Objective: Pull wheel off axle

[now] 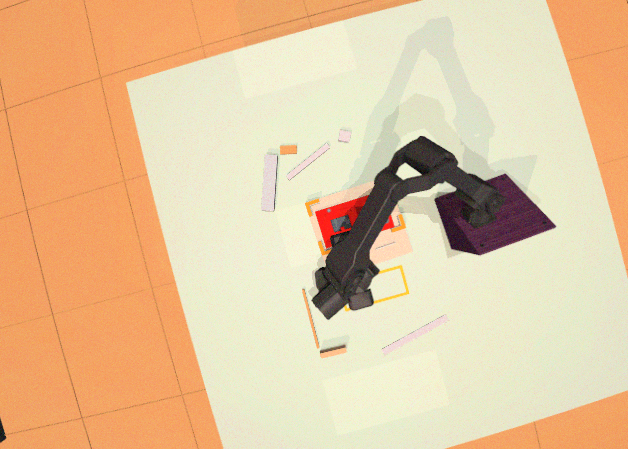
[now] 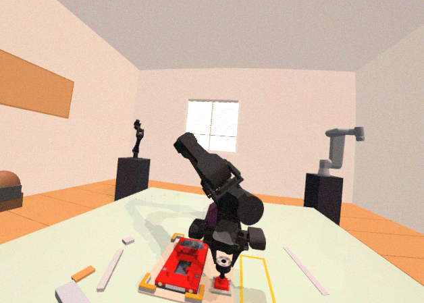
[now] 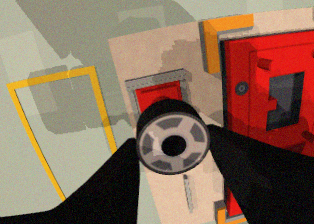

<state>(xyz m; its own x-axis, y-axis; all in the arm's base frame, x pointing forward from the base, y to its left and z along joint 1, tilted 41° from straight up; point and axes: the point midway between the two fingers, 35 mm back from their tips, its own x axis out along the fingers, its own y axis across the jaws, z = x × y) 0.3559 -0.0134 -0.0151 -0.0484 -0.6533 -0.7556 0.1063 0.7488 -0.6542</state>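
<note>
My gripper tip is 3 cm above the grey hub.
</note>
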